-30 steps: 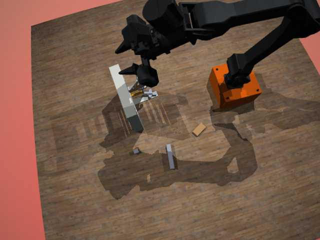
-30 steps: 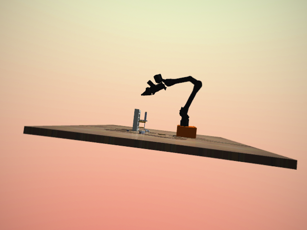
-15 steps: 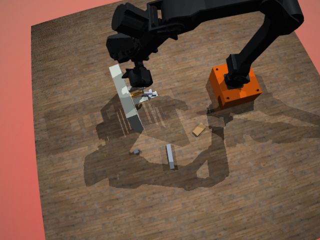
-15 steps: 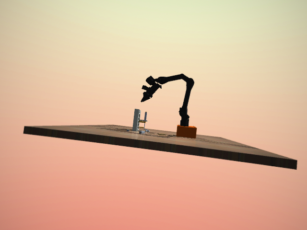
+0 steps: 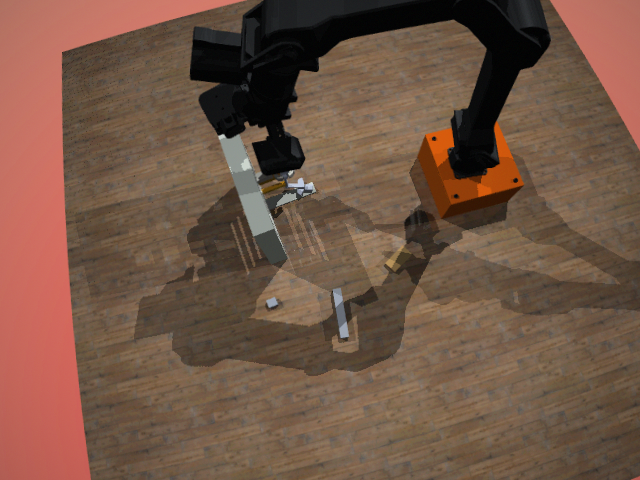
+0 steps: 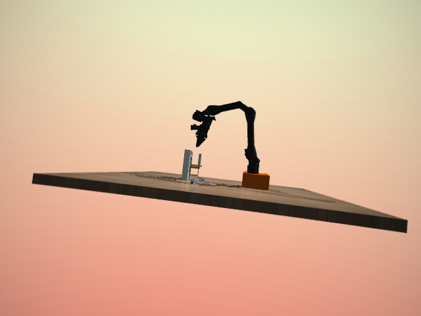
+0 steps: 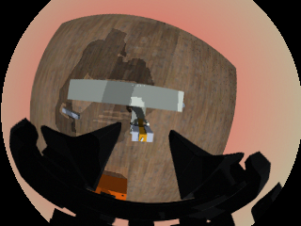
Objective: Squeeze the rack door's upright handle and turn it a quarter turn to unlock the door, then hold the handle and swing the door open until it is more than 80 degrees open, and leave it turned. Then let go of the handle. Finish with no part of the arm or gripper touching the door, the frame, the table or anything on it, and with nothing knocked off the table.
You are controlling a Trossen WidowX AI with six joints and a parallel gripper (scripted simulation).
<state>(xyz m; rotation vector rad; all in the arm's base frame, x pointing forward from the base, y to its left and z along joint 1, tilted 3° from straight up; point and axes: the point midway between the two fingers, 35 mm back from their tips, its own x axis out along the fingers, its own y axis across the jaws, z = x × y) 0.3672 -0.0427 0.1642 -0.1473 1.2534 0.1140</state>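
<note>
Right now my gripper tip is 110 mm above the grey handle, 30 mm past it and 10 mm to the left of it. The rest, counted from my gripper tip: tan block: 220 mm behind, 210 mm below, 180 mm to the left; then long grey bar: 270 mm to the left, 210 mm below, 90 mm behind.
</note>
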